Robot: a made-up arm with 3 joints. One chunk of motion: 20 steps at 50 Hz.
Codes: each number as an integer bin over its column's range. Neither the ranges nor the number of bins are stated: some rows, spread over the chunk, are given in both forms.
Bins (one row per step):
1: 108 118 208 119 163 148
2: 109 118 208 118 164 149
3: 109 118 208 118 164 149
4: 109 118 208 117 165 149
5: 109 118 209 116 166 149
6: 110 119 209 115 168 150
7: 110 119 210 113 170 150
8: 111 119 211 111 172 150
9: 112 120 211 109 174 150
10: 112 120 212 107 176 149
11: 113 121 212 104 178 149
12: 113 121 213 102 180 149
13: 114 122 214 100 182 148
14: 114 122 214 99 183 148
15: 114 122 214 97 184 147
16: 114 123 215 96 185 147
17: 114 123 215 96 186 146
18: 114 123 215 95 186 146
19: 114 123 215 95 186 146
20: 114 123 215 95 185 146
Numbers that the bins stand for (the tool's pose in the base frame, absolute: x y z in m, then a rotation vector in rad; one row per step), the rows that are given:
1: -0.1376 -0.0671 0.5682 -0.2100 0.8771 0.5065
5: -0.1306 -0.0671 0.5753 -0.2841 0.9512 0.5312
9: -0.1094 -0.0529 0.5894 -0.4571 1.1488 0.5559
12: -0.1024 -0.0459 0.6035 -0.6300 1.2971 0.5312
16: -0.0953 -0.0318 0.6176 -0.7782 1.4206 0.4818
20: -0.0953 -0.0318 0.6176 -0.8029 1.4206 0.4571
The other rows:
2: -0.1306 -0.0671 0.5682 -0.2347 0.9018 0.5312
3: -0.1306 -0.0671 0.5682 -0.2347 0.9018 0.5312
4: -0.1306 -0.0671 0.5682 -0.2594 0.9265 0.5312
6: -0.1235 -0.0600 0.5753 -0.3088 1.0006 0.5559
7: -0.1235 -0.0600 0.5824 -0.3582 1.0500 0.5559
8: -0.1165 -0.0600 0.5894 -0.4076 1.0994 0.5559
10: -0.1094 -0.0529 0.5965 -0.5065 1.1982 0.5312
11: -0.1024 -0.0459 0.5965 -0.5806 1.2476 0.5312
13: -0.0953 -0.0388 0.6106 -0.6794 1.3465 0.5065
14: -0.0953 -0.0388 0.6106 -0.7041 1.3712 0.5065
15: -0.0953 -0.0388 0.6106 -0.7535 1.3959 0.4818
17: -0.0953 -0.0318 0.6176 -0.7782 1.4453 0.4571
18: -0.0953 -0.0318 0.6176 -0.8029 1.4453 0.4571
19: -0.0953 -0.0318 0.6176 -0.8029 1.4453 0.4571

